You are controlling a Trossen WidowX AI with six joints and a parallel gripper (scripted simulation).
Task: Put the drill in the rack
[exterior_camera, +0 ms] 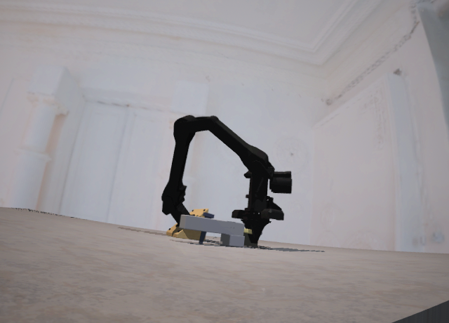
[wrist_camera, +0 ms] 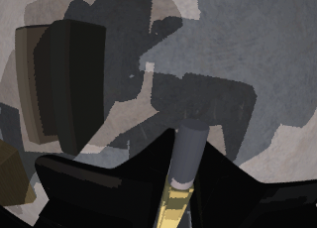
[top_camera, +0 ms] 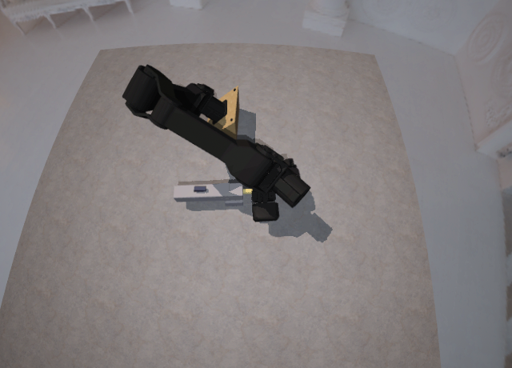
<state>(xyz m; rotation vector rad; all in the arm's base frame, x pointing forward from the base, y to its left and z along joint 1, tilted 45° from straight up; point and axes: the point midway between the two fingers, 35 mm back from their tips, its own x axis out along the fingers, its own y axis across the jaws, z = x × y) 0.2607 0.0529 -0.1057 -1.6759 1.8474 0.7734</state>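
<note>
The drill is 40 mm to the right of my gripper tip and 40 mm above it. Round my gripper tip: rack (80 mm behind, 30 mm to the left, 10 mm above); blue key (170 mm to the right, 40 mm above); grey block (140 mm to the right, 30 mm above).
</note>
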